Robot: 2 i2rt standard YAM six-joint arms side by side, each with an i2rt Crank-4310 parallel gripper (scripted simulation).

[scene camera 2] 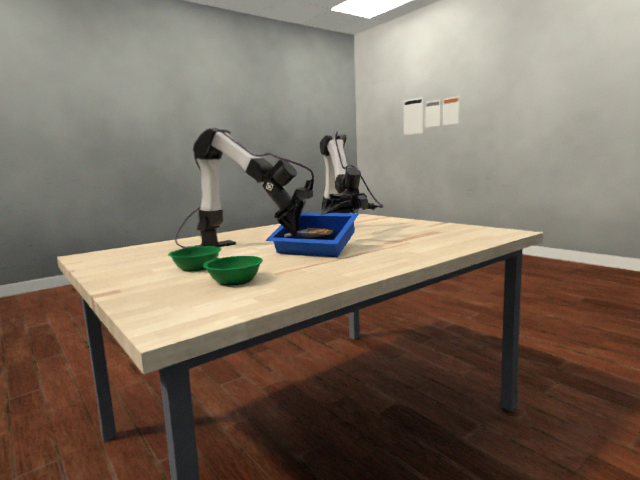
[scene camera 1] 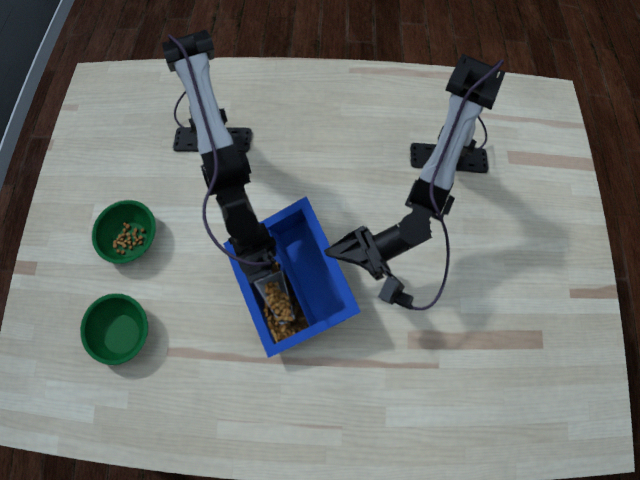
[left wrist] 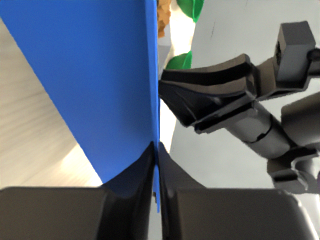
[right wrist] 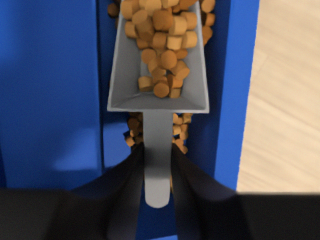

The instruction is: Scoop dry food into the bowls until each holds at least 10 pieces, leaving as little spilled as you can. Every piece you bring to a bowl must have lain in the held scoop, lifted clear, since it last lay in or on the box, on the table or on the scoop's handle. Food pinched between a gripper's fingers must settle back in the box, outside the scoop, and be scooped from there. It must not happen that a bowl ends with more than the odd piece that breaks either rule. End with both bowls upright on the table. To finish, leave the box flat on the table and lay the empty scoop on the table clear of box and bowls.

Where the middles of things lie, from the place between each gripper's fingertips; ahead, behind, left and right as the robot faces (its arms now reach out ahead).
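The blue box [scene camera 1: 316, 290] is 2 cm ahead of my right hand [scene camera 2: 297, 235] and 6 cm to the left of it.
Relative to my left hand [scene camera 1: 325, 253], the blue box is 7 cm to the right of it, 4 cm ahead of it and 5 cm below it.
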